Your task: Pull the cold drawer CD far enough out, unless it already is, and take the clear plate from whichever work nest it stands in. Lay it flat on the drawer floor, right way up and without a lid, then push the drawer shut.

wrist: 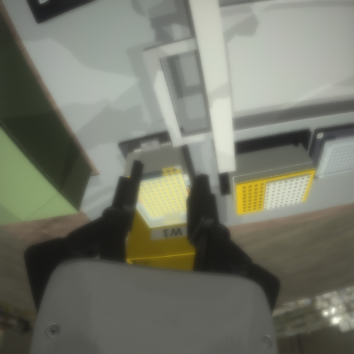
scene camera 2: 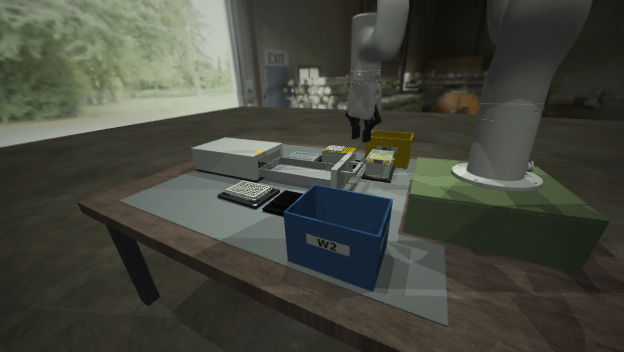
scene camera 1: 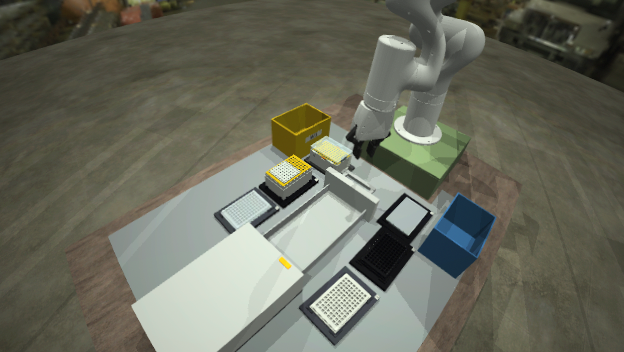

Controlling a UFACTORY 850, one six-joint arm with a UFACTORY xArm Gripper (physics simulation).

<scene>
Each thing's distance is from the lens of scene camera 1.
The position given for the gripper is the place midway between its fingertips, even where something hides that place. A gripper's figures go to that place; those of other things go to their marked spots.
gripper (scene camera 1: 362, 155): 0.77 m
white plate (scene camera 1: 339, 303): 0.66 m
</scene>
